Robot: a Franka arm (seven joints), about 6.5 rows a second.
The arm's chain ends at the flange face. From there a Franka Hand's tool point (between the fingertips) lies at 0.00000 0.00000 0.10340 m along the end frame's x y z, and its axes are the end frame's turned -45 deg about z.
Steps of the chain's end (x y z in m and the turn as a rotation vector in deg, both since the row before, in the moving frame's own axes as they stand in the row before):
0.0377, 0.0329, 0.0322, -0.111, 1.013, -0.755
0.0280, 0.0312, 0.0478, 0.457, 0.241, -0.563
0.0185, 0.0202, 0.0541, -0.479, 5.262, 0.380
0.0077, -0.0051, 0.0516, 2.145, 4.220, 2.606
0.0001, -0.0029, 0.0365, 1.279, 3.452, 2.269
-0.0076, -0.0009, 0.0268, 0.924, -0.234, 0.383
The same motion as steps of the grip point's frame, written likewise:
0.0046, 0.0513, 0.0322, -0.795, 0.638, -0.755
-0.0014, 0.0416, 0.0478, 0.153, 0.494, -0.563
0.0049, 0.0347, 0.0537, -4.060, 3.382, 0.380
0.0171, 0.0047, 0.0512, -1.467, 4.501, 2.606
0.0081, 0.0009, 0.0363, -1.537, 3.345, 2.269
-0.0039, -0.0075, 0.0268, 0.819, 0.488, 0.383

